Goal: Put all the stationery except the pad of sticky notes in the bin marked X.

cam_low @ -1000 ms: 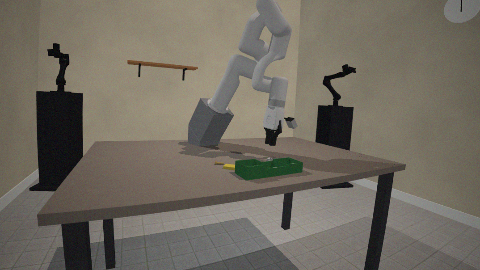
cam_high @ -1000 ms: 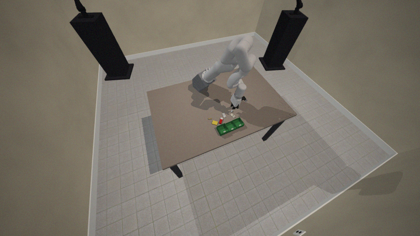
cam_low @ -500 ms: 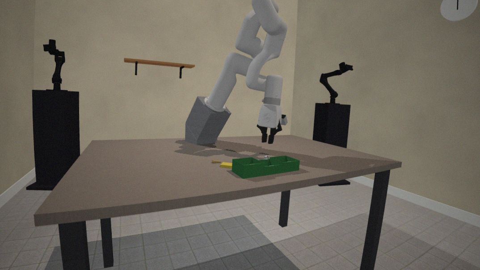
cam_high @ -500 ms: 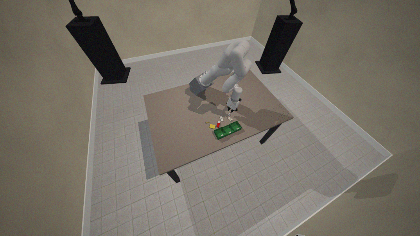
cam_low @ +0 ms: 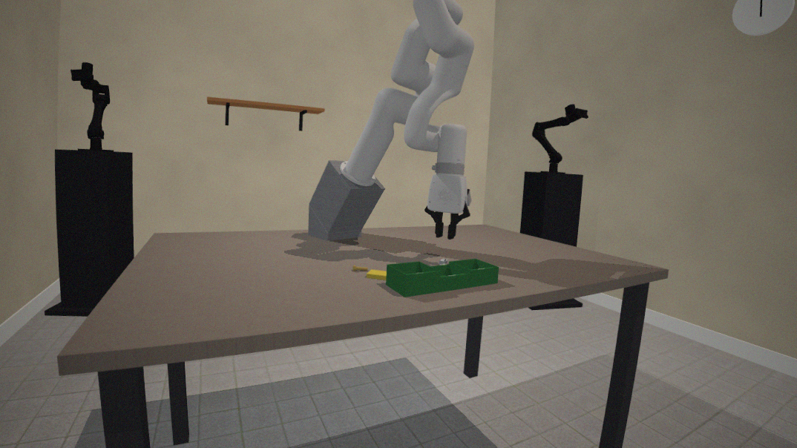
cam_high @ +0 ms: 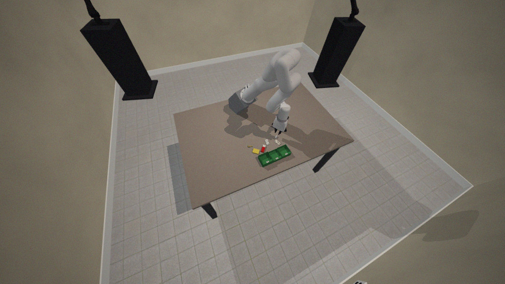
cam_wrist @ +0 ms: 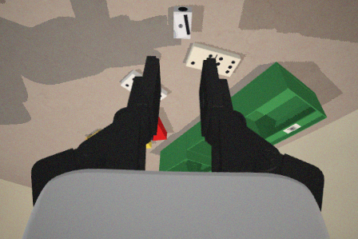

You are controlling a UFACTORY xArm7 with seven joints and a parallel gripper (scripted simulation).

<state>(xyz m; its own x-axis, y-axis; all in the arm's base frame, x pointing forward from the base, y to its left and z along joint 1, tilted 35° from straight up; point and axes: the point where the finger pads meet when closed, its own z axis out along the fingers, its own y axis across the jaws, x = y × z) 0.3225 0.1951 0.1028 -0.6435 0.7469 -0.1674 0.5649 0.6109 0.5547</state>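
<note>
My hand is 8 cm above the grey pencil sharpener. Round my hand: green bin row 18 cm ahead, 6 cm to the right, 7 cm below; yellow sticky-note pad 11 cm ahead, 20 cm to the right, 9 cm below; red eraser 9 cm ahead, 13 cm to the right, 9 cm below.
</note>
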